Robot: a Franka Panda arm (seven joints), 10 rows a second.
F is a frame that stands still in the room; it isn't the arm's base.
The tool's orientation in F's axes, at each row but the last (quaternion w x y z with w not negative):
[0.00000, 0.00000, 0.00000, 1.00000]
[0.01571, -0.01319, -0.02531, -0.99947]
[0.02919, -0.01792, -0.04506, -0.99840]
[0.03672, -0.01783, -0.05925, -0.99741]
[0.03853, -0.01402, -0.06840, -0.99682]
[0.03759, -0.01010, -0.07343, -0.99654]
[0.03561, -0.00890, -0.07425, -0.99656]
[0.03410, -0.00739, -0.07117, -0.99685]
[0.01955, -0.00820, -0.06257, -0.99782]
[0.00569, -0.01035, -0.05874, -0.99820]
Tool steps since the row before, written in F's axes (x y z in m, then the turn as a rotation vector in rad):
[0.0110, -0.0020, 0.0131, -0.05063, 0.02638, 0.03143]
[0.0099, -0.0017, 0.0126, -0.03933, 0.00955, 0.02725]
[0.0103, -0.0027, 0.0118, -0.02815, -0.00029, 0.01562]
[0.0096, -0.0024, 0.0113, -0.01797, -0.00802, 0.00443]
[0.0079, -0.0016, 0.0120, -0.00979, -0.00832, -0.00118]
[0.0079, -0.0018, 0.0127, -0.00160, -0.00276, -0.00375]
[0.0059, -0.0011, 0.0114, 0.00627, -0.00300, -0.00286]
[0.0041, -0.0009, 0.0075, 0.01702, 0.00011, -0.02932]
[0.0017, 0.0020, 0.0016, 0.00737, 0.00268, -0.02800]
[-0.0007, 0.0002, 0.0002, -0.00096, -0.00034, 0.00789]
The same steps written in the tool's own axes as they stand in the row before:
[-0.0110, 0.0020, 0.0131, 0.05063, -0.02638, 0.03143]
[-0.0095, 0.0026, 0.0127, 0.03974, -0.00943, 0.02669]
[-0.0097, 0.0044, 0.0118, 0.02870, -0.00001, 0.01459]
[-0.0089, 0.0044, 0.0112, 0.01866, 0.00711, 0.00288]
[-0.0074, 0.0038, 0.0118, 0.01034, 0.00729, -0.00253]
[-0.0074, 0.0042, 0.0124, 0.00170, 0.00205, -0.00414]
[-0.0055, 0.0032, 0.0112, -0.00611, 0.00299, -0.00320]
[-0.0039, 0.0022, 0.0073, -0.01756, -0.00308, -0.02884]
[-0.0017, -0.0017, 0.0019, -0.00799, -0.00585, -0.02734]
[0.0007, -0.0002, 0.0002, 0.00113, 0.00125, 0.00777]

